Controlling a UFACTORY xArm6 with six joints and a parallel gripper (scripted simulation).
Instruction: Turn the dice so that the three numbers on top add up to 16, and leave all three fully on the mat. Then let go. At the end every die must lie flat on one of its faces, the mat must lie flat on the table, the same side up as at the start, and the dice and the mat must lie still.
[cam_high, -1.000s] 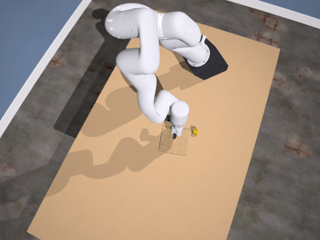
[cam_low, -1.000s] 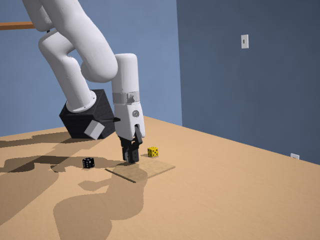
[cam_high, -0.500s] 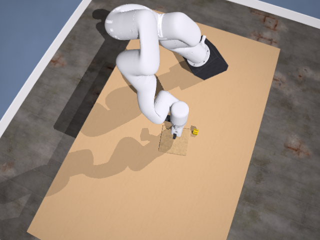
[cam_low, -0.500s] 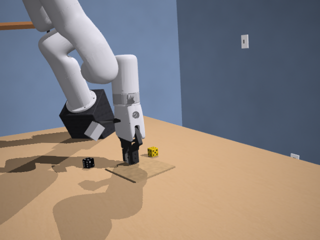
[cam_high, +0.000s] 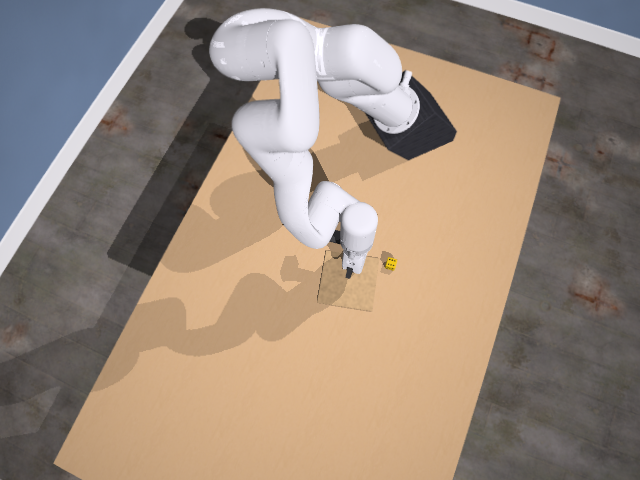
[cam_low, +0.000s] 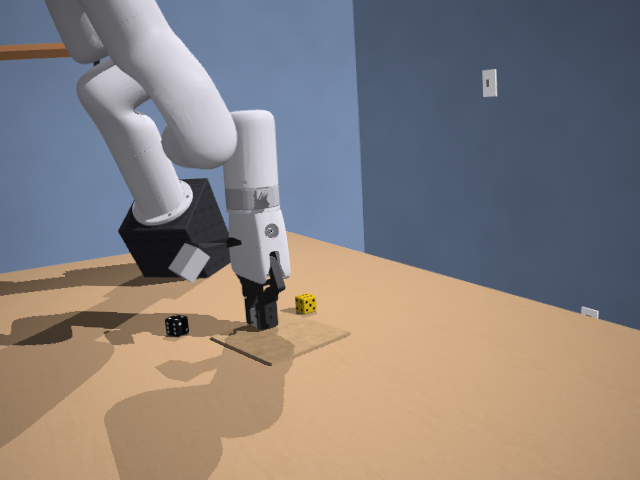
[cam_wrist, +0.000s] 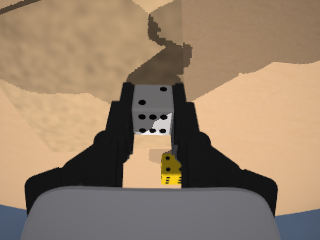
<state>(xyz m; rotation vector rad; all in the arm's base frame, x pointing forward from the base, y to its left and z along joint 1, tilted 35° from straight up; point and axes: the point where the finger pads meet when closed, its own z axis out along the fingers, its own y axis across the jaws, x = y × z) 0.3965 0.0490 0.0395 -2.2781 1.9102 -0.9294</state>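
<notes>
The white die lies 1 cm below my hand. From my hand the other things lie so: tan mat 5 cm ahead, 2 cm below; yellow die 3 cm behind, 9 cm to the left, 1 cm below; black die 6 cm behind, 11 cm to the right, 1 cm below.
</notes>
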